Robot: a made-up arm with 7 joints. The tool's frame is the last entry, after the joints.
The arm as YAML. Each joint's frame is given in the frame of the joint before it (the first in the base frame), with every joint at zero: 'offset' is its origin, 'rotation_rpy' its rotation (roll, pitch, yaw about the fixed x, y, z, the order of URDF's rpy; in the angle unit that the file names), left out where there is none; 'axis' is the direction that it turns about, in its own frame. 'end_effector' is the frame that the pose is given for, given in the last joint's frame.
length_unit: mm
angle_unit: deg
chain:
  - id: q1
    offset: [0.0, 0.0, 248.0]
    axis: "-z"
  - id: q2
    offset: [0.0, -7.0, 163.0]
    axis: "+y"
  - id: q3
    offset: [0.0, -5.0, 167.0]
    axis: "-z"
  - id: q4
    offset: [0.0, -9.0, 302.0]
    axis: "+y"
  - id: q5
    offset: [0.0, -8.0, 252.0]
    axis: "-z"
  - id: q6
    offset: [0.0, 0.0, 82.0]
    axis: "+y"
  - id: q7
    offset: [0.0, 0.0, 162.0]
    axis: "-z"
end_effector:
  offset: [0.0, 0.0, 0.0]
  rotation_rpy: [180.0, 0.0, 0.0]
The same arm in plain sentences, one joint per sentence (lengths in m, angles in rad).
The arm has seven revolute joints in a row. What follows holds with every joint at zero, and every direction is one of the base frame's. The first joint sits 0.248 m along +z from the base frame's origin and turns about -z. The second joint sits 0.007 m along -y and 0.163 m along +z from the first joint and turns about +y. The third joint sits 0.005 m along -y and 0.167 m along +z from the second joint and turns about -z. The fourth joint sits 0.009 m along -y and 0.302 m along +z from the third joint and turns about +y. The fifth joint sits 0.008 m along -y and 0.252 m along +z from the fourth joint and turns about -z. The sixth joint sits 0.082 m along +z from the fifth joint and turns about +y. The seventh joint sits 0.162 m along +z from the sixth joint and turns about -z. The tool frame, which is the frame that the pose is given for, sits at the same point as the seventh joint; its axes are the base frame's turned by roll 3.1416, pitch 0 and yaw 0 rad (as in URDF: about the fixed x, then y, then z).
